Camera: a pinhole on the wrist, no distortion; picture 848 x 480 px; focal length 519.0 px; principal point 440.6 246.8 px. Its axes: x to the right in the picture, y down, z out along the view. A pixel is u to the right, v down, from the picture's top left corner.
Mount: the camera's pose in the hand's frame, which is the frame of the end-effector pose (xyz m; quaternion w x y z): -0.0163 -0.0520 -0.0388 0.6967 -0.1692 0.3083 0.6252
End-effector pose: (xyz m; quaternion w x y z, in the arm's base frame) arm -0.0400 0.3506 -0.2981 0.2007 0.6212 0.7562 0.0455
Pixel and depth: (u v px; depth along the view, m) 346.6 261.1 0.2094
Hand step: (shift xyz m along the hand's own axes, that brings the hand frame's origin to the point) 0.0227 0.0499 0.1440
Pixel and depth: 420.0 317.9 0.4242
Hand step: 0.0190 0.2080 0.3000
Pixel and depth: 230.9 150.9 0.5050
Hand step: 0.1791 0.0903 0.4581
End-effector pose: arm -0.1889 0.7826 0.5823 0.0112 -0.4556 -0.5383 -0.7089
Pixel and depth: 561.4 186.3 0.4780
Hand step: 0.1454 0.3213 0.2413
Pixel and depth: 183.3 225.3 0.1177
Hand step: 0.0125 -0.0244 0.0865
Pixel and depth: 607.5 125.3 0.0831
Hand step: 0.0215 0.0170 0.0037
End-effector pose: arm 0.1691 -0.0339 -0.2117 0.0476 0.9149 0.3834 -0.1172
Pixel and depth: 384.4 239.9 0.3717
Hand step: 0.0684 0.1473 0.2660
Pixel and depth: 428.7 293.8 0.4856
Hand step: 0.0464 0.2482 0.3404
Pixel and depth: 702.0 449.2 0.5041
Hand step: -0.0910 0.4875 0.2072
